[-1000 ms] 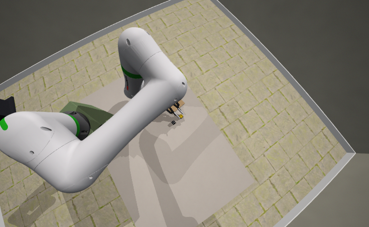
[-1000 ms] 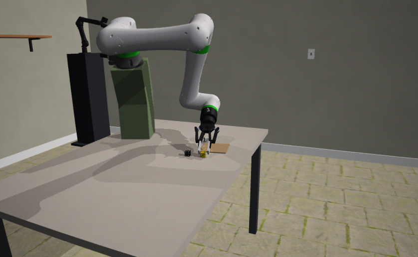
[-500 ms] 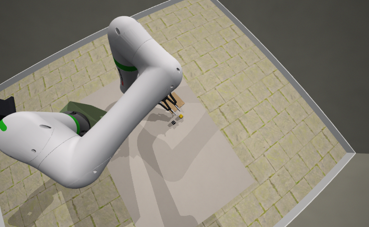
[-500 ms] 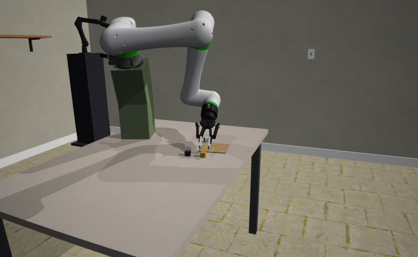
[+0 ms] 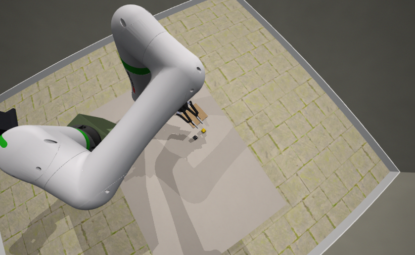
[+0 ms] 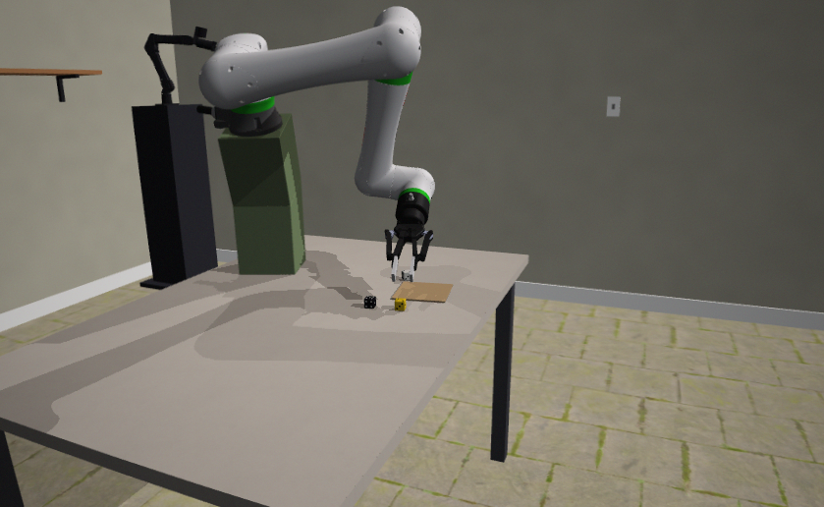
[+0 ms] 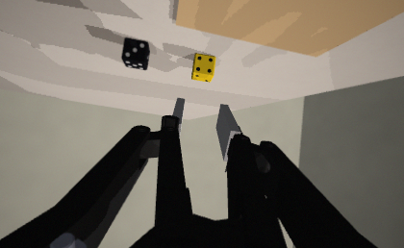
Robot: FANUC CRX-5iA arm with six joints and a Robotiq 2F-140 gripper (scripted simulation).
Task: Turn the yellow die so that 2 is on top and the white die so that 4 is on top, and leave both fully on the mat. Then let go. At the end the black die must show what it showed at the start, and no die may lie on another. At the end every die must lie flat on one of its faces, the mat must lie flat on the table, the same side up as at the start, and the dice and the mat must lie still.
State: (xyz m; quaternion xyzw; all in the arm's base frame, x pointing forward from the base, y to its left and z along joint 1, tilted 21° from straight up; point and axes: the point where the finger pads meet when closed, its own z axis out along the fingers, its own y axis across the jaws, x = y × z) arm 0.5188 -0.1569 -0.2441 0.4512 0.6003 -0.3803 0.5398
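The yellow die lies 70 mm below my hand, 50 mm to the right of it and 10 mm ahead of it. Round my hand: tan mat 80 mm to the left, 80 mm below, 20 mm ahead; then white die 170 mm to the left, 70 mm below, 70 mm behind; then black die 70 mm to the right, 70 mm below, 60 mm behind.
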